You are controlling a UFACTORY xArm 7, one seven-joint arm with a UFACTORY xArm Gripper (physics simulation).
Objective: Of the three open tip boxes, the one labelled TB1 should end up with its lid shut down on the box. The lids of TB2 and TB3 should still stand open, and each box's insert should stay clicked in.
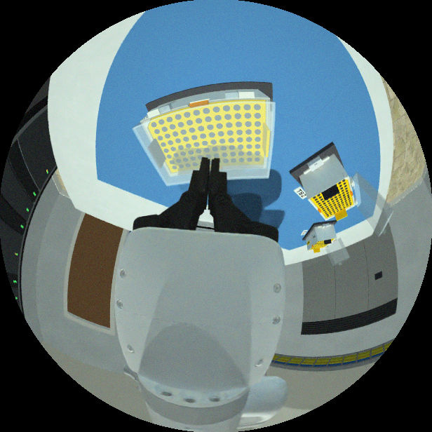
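The nearest tip box point(235, 87), with a dark base, is at the upper middle; its label does not show. Its clear lid point(250, 174) lies over the yellow insert point(205, 132); whether it is fully flush cannot be told. My gripper point(210, 168) is shut and empty, its tips over the lid's near part; contact cannot be told. The box labelled TB2 point(322, 175) is at the right, its clear lid point(372, 200) standing open and its yellow insert point(344, 199) inside. A farther box point(322, 231), its label unreadable, has an open lid point(338, 253) and yellow insert point(313, 245).
The boxes stand on a blue mat point(215, 40) with a pale table border point(72, 115) around it. Shadows fall on the mat right of my fingers. A grey cabinet point(350, 280) is beyond the table at the lower right, and a brown panel point(92, 270) is at the lower left.
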